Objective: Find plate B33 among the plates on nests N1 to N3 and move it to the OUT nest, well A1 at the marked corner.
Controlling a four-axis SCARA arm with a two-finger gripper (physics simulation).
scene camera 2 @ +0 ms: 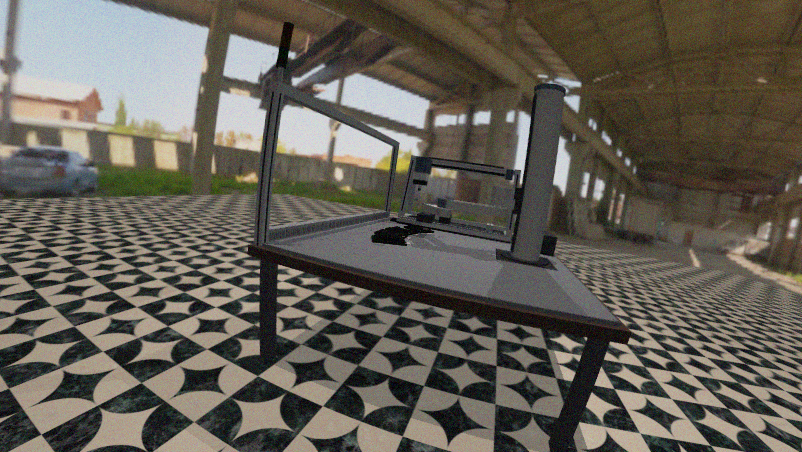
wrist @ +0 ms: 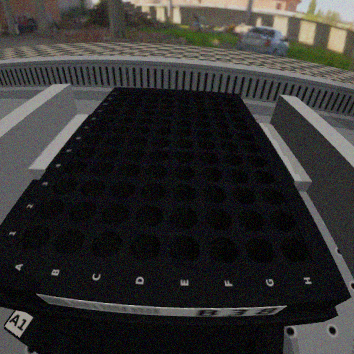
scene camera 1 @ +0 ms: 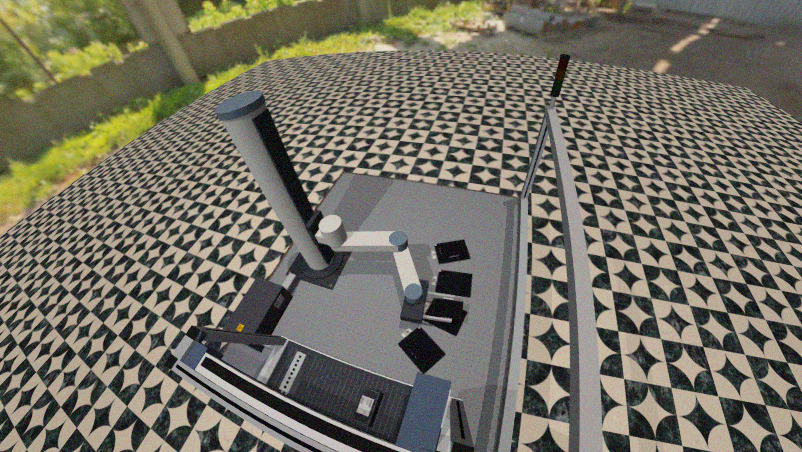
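Where they show: gripper, fingertip midpoint: (scene camera 2: 398, 218) (wrist: 174, 105) (scene camera 1: 453, 308); arm's base at its link origin: (scene camera 2: 523, 261) (scene camera 1: 321, 260).
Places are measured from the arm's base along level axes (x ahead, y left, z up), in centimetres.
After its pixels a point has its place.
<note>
A black well plate (scene camera 1: 445, 308) {y -12.0, x 70.5, z 8.4 cm} (scene camera 2: 425, 217) (wrist: 185, 190) {y -12.6, x 68.6, z 8.3 cm} is held level between the two pale fingers of my gripper (scene camera 1: 456, 309) {y -11.6, x 73.7, z 9.0 cm} (wrist: 174, 105) {y -11.6, x 73.7, z 9.0 cm}, which is shut on it. Its front label (wrist: 162, 305) starts with B3; the last character is hard to tell. Row letters A to H run left to right in the wrist view. A dark shape (scene camera 1: 458, 326) {y -16.2, x 77.6, z 2.4 cm} (wrist: 215, 337) {y -14.6, x 65.6, z 2.5 cm} lies below the held plate, partly hidden by it. A white A1 tag (wrist: 19, 323) {y -5.9, x 64.6, z 2.5 cm} shows at its left corner. Which nest this is cannot be told.
Other black plates or nests stand in an arc: two at the back (scene camera 1: 452, 250) {y 21.6, x 67.0, z 3.9 cm} (scene camera 1: 456, 282) {y 4.7, x 72.4, z 2.5 cm} and one at the front (scene camera 1: 421, 349) {y -30.0, x 65.0, z 2.8 cm}. A framed gantry machine (scene camera 1: 422, 409) {y -53.9, x 73.2, z 50.1 cm} stands at the front, a control box (scene camera 1: 255, 306) {y -38.7, x -11.0, z 12.8 cm} at the left. A slotted rail (wrist: 175, 75) {y -8.6, x 100.4, z 3.8 cm} edges the table.
</note>
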